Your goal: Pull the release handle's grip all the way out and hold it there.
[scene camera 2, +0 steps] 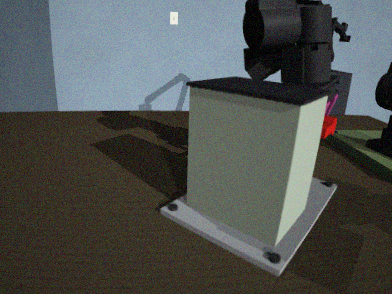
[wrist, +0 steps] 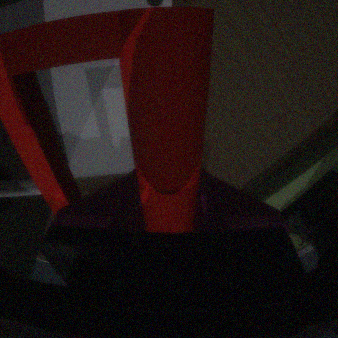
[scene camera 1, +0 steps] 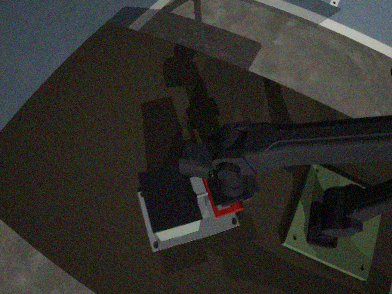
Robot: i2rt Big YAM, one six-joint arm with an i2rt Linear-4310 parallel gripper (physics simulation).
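The red release handle (scene camera 1: 220,212) (scene camera 2: 329,127) (wrist: 170,100) is a U-shaped piece on the near side of a pale box with a dark lid (scene camera 1: 170,197) (scene camera 2: 240,160). The box stands on a grey base plate (scene camera 1: 200,236) (scene camera 2: 220,234). In the wrist view a gap shows inside the handle, with pale grey parts behind it. My gripper (wrist: 168,169) has its dark purple fingers on both sides of the handle's thick red grip bar, shut on it. The lower end of the bar is hidden by the dark gripper body. In scene camera 1 the arm's wrist hides most of the fingers.
A green plate (scene camera 1: 300,235) (scene camera 2: 362,145) (wrist: 295,185) lies to the right of the box in scene camera 1, with a dark arm base (scene camera 1: 330,220) on it. My dark arm (scene camera 1: 320,145) reaches over from the right. Dark bolts sit at corners of the grey plate.
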